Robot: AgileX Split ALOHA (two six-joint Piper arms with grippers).
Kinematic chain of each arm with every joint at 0, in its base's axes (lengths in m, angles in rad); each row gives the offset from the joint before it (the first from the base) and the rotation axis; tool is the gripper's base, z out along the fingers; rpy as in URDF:
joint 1: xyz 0 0 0.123 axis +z
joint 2: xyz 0 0 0 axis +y
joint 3: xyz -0.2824 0 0.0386 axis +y
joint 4: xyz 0.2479 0 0.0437 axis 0.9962 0 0.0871
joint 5: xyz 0 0 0 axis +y
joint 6: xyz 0.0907 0 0.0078 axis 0.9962 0 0.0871
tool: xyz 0 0 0 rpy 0 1.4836 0
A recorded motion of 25 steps. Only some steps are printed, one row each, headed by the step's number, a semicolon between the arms.
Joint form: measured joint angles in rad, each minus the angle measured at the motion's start. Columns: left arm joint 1, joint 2, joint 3, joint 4, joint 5, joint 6; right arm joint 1, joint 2, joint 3, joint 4, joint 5, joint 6.
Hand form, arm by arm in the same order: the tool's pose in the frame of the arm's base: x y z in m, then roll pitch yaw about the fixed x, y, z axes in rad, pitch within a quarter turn. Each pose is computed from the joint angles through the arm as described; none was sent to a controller.
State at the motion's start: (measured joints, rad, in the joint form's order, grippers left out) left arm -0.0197 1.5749 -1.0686 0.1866 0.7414 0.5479; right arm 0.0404 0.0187 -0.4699 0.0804 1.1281 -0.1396
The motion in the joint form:
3: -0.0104 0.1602 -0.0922 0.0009 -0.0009 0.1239; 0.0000 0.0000 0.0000 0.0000 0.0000 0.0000
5: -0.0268 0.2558 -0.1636 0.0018 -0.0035 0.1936; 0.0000 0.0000 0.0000 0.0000 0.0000 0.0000
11: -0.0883 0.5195 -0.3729 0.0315 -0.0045 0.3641; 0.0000 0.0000 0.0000 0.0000 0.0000 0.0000
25: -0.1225 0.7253 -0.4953 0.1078 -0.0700 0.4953; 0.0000 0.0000 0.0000 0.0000 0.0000 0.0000
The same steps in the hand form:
3: 0.3473 0.0010 0.2125 2.7998 0.1525 2.2966; -0.0024 0.0065 0.2638 -3.0565 0.9817 -2.9118
5: 0.3686 -0.0057 0.1970 2.8070 0.1146 2.2152; -0.0024 0.0065 0.2638 -3.0565 0.9817 -2.9118
11: 0.4218 -0.0324 0.1458 2.8267 0.0087 1.9781; -0.0024 0.0065 0.2638 -3.0565 0.9817 -2.9118
25: 0.4517 -0.0480 0.0874 2.8281 -0.0887 1.7620; -0.0024 0.0065 0.2638 -3.0565 0.9817 -2.9118

